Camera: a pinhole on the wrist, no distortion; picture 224 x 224 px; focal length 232.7 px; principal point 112.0 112.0 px. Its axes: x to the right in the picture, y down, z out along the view. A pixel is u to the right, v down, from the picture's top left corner.
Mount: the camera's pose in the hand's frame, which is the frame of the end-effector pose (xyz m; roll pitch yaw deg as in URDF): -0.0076 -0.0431 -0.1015 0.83 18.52 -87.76
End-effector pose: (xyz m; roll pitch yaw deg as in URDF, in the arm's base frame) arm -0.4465 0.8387 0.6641 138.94 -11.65 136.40
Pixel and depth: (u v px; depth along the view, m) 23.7 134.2 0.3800
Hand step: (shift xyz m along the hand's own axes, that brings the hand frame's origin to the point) 0.0225 -0.0260 0.3051
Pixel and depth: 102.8 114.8 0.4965
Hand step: -0.0034 -0.1821 0.3756
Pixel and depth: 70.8 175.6 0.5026
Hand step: 0.1253 -0.1138 0.4052
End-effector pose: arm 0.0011 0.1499 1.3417 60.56 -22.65 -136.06
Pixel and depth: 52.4 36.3 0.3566
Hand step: -0.1276 -0.0739 0.2640
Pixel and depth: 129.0 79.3 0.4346
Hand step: -0.0683 -0.2135 0.2996
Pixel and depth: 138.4 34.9 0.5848
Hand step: -0.2000 -0.2986 0.4292
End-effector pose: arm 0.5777 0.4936 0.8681 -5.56 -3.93 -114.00
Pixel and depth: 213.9 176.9 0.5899
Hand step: 0.1652 -0.4697 0.3780
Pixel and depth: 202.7 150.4 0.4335
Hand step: 0.0693 -0.3385 0.2568
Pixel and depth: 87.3 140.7 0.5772
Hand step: 0.0601 -0.1661 0.4662
